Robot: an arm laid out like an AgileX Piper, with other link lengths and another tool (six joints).
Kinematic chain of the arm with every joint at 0, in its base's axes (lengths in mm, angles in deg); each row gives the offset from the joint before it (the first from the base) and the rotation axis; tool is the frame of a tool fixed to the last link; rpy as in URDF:
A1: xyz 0 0 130.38 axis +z
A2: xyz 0 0 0 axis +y
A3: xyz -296.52 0 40.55 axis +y
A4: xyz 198.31 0 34.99 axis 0.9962 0 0.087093
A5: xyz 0 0 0 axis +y
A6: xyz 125.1 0 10.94 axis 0.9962 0 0.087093
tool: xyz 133.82 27 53.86 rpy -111.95 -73.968 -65.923
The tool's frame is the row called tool.
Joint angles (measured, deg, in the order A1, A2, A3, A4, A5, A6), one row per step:
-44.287, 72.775, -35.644, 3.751, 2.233, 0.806
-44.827, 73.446, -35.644, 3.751, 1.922, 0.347
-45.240, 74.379, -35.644, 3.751, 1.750, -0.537
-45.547, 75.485, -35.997, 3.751, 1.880, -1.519
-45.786, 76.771, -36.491, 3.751, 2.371, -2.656
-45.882, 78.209, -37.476, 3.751, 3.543, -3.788
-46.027, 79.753, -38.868, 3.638, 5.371, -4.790
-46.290, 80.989, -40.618, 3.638, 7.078, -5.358
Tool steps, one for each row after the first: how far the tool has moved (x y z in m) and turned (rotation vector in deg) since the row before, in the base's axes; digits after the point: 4 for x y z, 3 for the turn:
-0.0010, -0.0036, -0.0032, -0.025, 0.529, -0.297
-0.0003, -0.0027, -0.0057, 0.022, 1.053, 0.086
0.0009, -0.0026, -0.0056, 0.072, 1.181, 0.276
0.0012, -0.0021, -0.0074, 0.293, 1.530, 0.472
0.0022, -0.0015, -0.0077, 0.574, 1.732, 0.671
0.0021, -0.0017, -0.0082, 0.869, 1.936, 0.664
0.0023, -0.0037, -0.0031, 0.606, 1.081, 0.204

